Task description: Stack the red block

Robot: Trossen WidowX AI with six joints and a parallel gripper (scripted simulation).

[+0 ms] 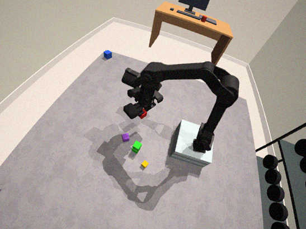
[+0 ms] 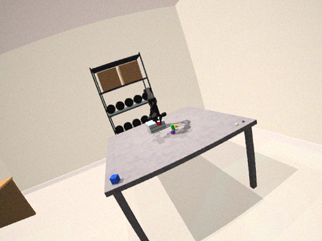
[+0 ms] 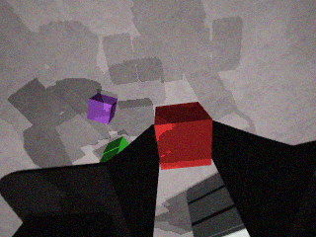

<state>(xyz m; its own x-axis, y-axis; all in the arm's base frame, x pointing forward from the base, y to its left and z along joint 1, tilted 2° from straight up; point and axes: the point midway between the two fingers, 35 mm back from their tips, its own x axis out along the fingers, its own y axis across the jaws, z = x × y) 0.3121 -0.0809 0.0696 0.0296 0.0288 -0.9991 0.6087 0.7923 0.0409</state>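
My gripper tip is 110 mm above the purple block, 90 mm to the right of it and 50 mm short of it. Also, from my gripper tip: yellow block: 200 mm to the left, 120 mm below, 70 mm behind; red block: 10 mm above; blue block: 560 mm to the right, 400 mm ahead, 100 mm below.
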